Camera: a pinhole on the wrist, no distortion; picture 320 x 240 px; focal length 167.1 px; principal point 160.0 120.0 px. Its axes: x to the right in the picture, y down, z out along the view. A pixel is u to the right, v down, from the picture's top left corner.
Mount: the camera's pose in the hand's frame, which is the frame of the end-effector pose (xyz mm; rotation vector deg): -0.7 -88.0 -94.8 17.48 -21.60 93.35
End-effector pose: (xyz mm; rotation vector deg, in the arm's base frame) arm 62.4 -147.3 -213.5 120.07 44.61 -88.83
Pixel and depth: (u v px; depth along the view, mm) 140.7 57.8 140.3
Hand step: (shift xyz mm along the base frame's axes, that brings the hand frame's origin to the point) -113.2 110.1 -56.0
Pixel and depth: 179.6 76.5 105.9
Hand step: -78.7 89.1 -24.6
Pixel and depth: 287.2 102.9 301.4
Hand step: -201.7 -169.7 -81.4
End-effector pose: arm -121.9 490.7 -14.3 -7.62 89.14 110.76
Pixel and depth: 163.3 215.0 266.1
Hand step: 277.7 79.1 -59.4
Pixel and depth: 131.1 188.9 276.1
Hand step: 267.9 91.3 -123.1
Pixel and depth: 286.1 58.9 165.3
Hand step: 20.9 121.9 -20.9
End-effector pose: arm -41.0 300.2 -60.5 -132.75 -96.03 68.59
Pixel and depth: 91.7 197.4 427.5
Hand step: -495.7 -57.1 157.5
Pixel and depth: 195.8 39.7 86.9
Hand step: -75.0 75.9 30.3
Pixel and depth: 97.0 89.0 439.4
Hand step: -463.5 149.0 -29.2
